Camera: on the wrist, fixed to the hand. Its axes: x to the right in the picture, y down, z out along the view.
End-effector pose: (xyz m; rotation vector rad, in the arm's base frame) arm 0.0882 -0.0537 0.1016 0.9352 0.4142 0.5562
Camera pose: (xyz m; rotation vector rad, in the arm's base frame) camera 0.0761 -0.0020 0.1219 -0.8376 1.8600 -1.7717
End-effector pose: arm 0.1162 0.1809 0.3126 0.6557 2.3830 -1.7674
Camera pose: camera 0.1206 0.2237 0.2754 1.2048 -0.5547 -0.1064
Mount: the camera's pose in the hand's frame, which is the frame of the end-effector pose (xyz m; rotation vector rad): 0.0202 0.0447 -0.0288 -0.1478 0.9834 -2.9550
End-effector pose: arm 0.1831 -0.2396 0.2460 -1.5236 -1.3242 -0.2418
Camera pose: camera 0.2399 -0.2426 0.2477 1.5918 -1.3350 -2.2081
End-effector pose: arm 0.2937 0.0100 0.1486 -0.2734 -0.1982 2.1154
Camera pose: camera 0.2548 0.0045 0.1075 -0.4648 0.0061 -1.0183
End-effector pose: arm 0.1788 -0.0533 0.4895 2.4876 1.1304 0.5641
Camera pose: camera 0.2051 -0.0612 0.5393 -1.2919 2.5986 0.3899
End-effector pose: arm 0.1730 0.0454 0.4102 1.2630 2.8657 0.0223
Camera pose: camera 0.1919 0.0902 0.4397 2.3395 -1.0665 -0.4490
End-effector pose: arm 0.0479 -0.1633 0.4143 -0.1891 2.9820 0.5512
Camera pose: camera 0.0194 -0.1344 0.4541 2.8583 0.1144 0.0574
